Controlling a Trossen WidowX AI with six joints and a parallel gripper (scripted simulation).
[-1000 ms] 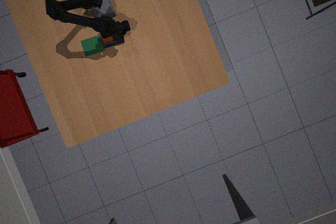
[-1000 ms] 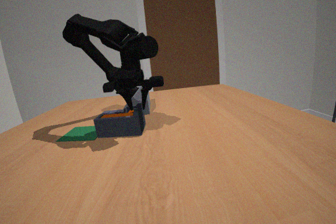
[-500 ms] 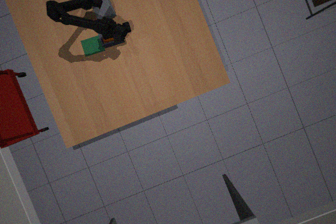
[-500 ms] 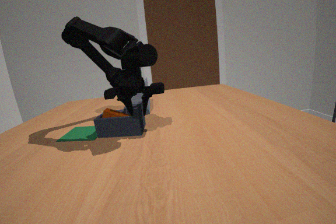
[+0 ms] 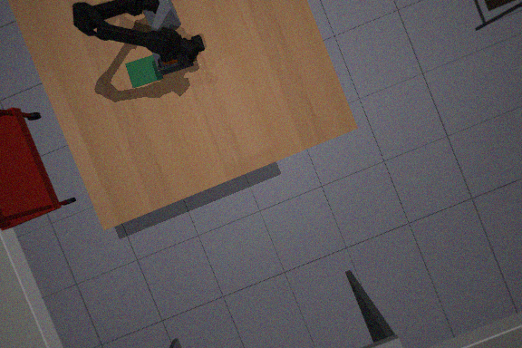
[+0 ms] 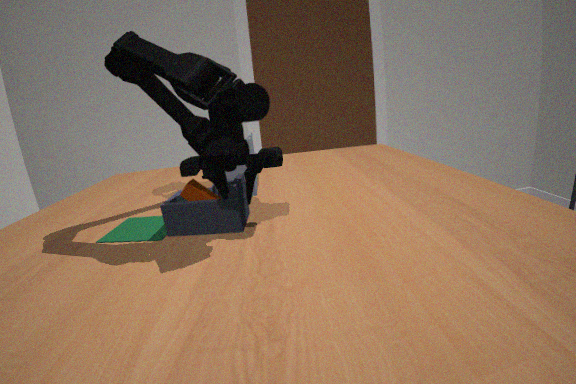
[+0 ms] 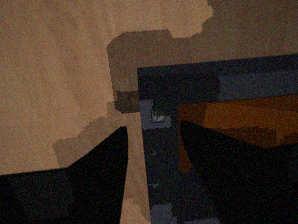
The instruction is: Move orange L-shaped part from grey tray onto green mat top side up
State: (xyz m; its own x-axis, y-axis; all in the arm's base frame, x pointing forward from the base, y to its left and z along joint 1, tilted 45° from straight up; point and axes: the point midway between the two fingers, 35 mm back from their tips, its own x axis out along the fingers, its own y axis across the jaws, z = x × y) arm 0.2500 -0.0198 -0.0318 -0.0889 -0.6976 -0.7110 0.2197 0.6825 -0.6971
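Now: gripper tip 2 cm past the orange l-shaped part and 4 cm to the left of it. The rest, counted from my gripper tip: green mat (5 cm behind, 22 cm to the right, 5 cm below).
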